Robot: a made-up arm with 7 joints.
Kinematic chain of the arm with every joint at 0, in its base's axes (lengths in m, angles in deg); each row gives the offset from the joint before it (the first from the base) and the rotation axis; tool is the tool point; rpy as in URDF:
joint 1: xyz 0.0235 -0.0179 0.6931 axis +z
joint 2: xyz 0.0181 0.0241 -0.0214 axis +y
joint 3: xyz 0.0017 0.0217 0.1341 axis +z
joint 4: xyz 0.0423 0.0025 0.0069 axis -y
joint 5: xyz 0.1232 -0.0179 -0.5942 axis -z
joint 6: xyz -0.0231 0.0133 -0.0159 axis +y
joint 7: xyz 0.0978 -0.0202 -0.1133 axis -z
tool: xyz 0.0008 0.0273 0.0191 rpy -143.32 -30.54 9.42
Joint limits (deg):
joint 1: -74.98..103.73
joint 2: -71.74..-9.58
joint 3: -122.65..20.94
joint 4: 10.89..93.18
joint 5: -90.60..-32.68
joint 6: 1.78..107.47
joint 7: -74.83..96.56
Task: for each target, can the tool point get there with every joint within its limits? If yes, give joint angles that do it. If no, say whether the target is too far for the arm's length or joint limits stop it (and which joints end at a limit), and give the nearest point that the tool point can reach.
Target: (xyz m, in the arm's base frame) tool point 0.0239 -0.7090 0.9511
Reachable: yes | joints -26.92 -57.63 -54.52 64.94 -63.92 65.59 51.94
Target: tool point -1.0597 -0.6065 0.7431
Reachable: no: too far | nearest point -0.6913 -0.4063 0.7193 | short by 0.420 m
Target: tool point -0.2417 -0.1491 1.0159
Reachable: no: joint limits stop it (at a limit: joint 1, joint 2, joint 5, joint 6, joint 7) | nearest point -0.3660 -0.2658 1.1484 | short by 0.216 m
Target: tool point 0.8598 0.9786 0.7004
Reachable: no: too far | nearest point 0.5565 0.6172 0.7458 | short by 0.474 m
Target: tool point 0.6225 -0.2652 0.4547
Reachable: yes | joints 24.59 -14.54 -54.78 43.91 -58.40 34.33 -27.73
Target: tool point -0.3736 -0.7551 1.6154
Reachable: no: too far | nearest point -0.2294 -0.5190 1.3110 | short by 0.411 m
